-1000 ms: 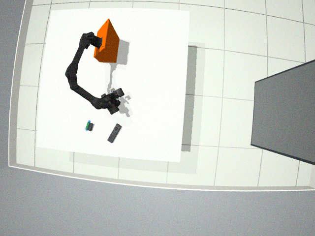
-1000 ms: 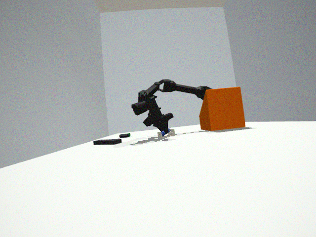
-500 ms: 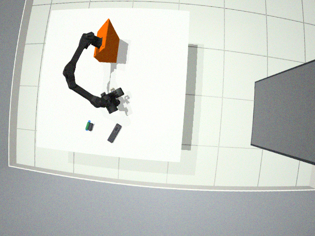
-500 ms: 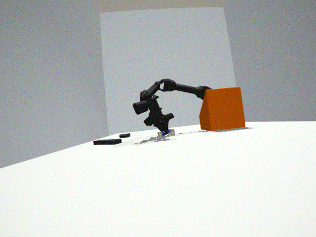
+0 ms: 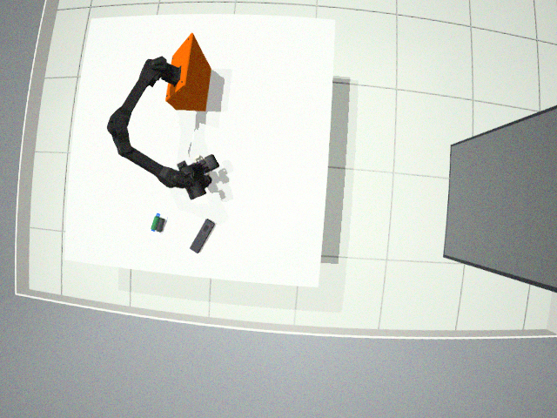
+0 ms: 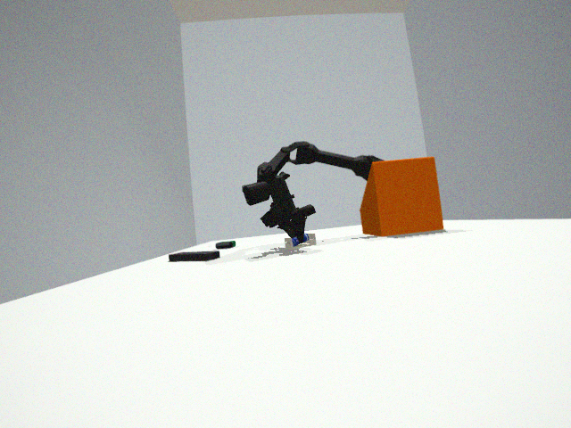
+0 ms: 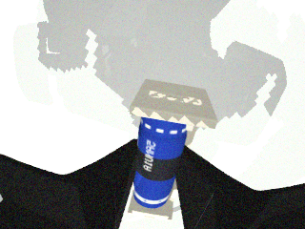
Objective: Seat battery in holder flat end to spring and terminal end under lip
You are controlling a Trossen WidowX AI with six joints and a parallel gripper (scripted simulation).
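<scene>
The battery is 1 cm above my gripper tip. Also, from my gripper tip: black bar (31 cm ahead, 1 cm to the right).
</scene>
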